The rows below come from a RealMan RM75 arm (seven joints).
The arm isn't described. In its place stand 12 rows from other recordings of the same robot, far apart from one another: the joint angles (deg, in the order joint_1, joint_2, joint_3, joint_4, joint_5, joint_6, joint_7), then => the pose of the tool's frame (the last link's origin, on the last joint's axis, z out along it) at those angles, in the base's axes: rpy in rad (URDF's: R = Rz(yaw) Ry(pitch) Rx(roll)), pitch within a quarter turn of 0, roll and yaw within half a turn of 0; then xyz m.
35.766, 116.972, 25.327, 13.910, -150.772, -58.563, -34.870 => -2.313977 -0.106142 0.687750 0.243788 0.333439 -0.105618
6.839, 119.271, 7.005, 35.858, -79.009, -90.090, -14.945 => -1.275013 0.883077 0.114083 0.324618 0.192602 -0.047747
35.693, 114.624, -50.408, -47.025, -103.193, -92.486, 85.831 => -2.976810 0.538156 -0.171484 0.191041 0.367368 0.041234
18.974, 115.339, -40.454, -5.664, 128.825, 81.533, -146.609 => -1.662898 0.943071 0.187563 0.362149 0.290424 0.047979
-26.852, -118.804, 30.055, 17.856, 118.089, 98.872, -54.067 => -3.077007 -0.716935 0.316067 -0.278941 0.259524 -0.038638
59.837, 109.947, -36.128, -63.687, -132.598, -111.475, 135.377 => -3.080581 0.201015 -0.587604 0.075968 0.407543 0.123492
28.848, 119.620, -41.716, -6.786, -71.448, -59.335, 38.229 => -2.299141 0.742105 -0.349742 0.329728 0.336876 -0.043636
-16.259, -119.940, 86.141, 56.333, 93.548, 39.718, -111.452 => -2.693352 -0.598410 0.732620 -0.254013 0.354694 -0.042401
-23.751, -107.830, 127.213, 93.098, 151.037, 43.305, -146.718 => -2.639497 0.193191 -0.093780 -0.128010 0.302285 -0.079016
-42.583, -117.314, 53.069, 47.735, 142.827, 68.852, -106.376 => -2.664502 0.014950 0.460311 -0.238452 0.417679 0.013282
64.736, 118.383, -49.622, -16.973, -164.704, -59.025, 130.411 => -2.669709 -0.238258 -0.758354 0.204358 0.427195 -0.066371
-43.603, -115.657, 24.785, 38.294, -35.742, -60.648, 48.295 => -2.751454 -0.616493 1.187413 -0.296090 0.428287 0.056131
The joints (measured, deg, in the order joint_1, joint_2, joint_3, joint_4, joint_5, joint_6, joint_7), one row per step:
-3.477, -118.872, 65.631, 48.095, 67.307, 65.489, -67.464
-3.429, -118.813, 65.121, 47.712, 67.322, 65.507, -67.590
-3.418, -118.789, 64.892, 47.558, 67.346, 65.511, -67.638
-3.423, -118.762, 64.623, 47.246, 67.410, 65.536, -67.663
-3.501, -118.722, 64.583, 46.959, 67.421, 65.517, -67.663
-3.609, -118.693, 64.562, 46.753, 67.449, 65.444, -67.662
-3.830, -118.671, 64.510, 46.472, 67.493, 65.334, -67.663
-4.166, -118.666, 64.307, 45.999, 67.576, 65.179, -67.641
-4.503, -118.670, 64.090, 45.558, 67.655, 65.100, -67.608
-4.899, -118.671, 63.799, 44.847, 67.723, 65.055, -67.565
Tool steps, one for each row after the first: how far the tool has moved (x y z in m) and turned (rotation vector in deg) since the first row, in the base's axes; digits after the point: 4 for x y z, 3 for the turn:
-0.0028, -0.0009, 0.0013, 0.219, -0.218, 0.643
-0.0039, -0.0012, 0.0018, 0.318, -0.291, 0.905
-0.0055, -0.0019, 0.0020, 0.351, -0.387, 1.264
-0.0063, -0.0020, 0.0016, 0.255, -0.448, 1.449
-0.0068, -0.0017, 0.0012, 0.185, -0.453, 1.575
-0.0071, -0.0010, 0.0007, 0.106, -0.472, 1.696
-0.0078, 0.0001, 0.0001, 0.062, -0.531, 1.950
-0.0081, 0.0012, -0.0005, 0.024, -0.612, 2.114
-0.0091, 0.0020, -0.0016, -0.078, -0.817, 2.432

